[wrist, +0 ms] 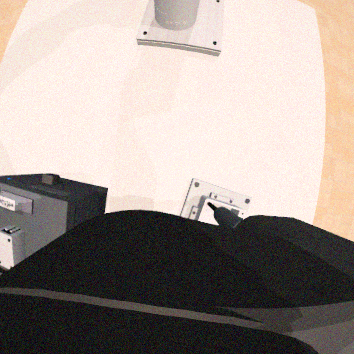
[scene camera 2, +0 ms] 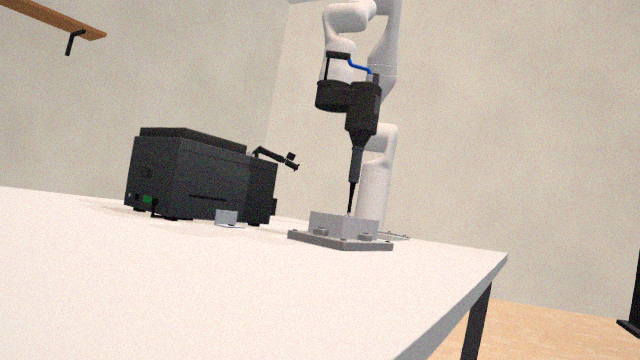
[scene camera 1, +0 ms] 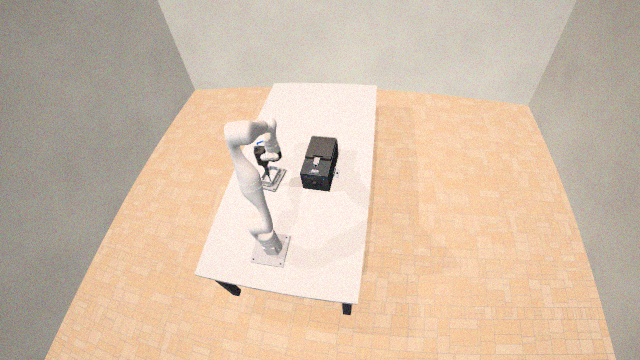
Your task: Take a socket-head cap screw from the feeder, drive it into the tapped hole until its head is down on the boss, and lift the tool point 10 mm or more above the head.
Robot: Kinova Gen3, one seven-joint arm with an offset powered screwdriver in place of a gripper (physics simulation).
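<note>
The black screw feeder (scene camera 1: pixel 318 172) (scene camera 2: pixel 210 175) (wrist: pixel 86 205) stands on the table, apart from the tool. A light grey block (scene camera 2: pixel 325 221) (wrist: pixel 206 215), the part with the boss, sits on a grey fixture plate (scene camera 2: pixel 367 246) (wrist: pixel 189 196). My screwdriver (scene camera 2: pixel 349 213) (wrist: pixel 209 204) points down, with its dark tip at the top of the block. A tiny light spot shows right under the tip in the scene camera 2 view. It is too small to tell whether it is a screw, or whether the tip holds it. The tapped hole cannot be made out.
A small grey bracket (scene camera 2: pixel 226 218) stands beside the feeder. A thin dark arm (scene camera 2: pixel 275 155) sticks out from the feeder's top. The robot's base plate (scene camera 1: pixel 260 257) (wrist: pixel 200 46) is bolted to the white table (scene camera 1: pixel 325 240). A wooden shelf (scene camera 2: pixel 55 21) is on the wall.
</note>
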